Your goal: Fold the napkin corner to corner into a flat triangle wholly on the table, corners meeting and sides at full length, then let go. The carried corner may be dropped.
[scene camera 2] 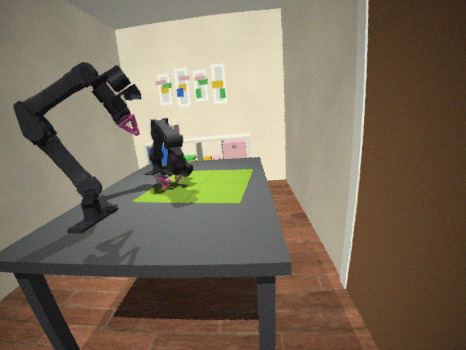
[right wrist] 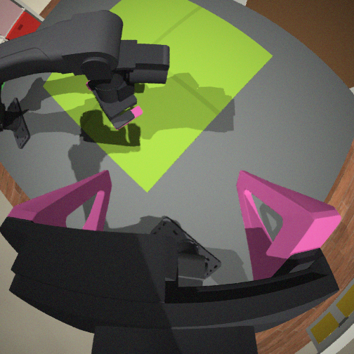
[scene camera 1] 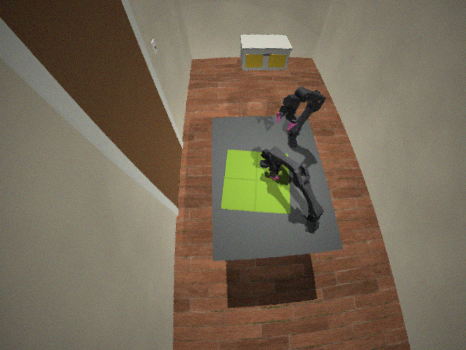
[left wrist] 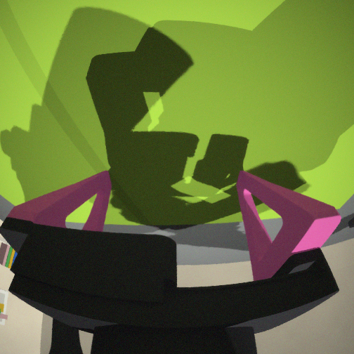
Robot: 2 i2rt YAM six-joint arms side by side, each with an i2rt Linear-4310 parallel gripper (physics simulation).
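A lime green napkin lies spread flat on the table as a square, with faint crossing crease lines. The left arm covers part of its right side in scene camera 1. My left gripper is open, low over the napkin near that side, with no cloth between its fingers. My right gripper is open and empty, high above the table and off the napkin. In the right wrist view, the napkin's nearest corner points toward its fingers.
The grey table extends beyond the napkin on all sides. The left arm reaches over the napkin's right part in scene camera 1, beside the right arm's base. A white cabinet stands on the floor beyond the table.
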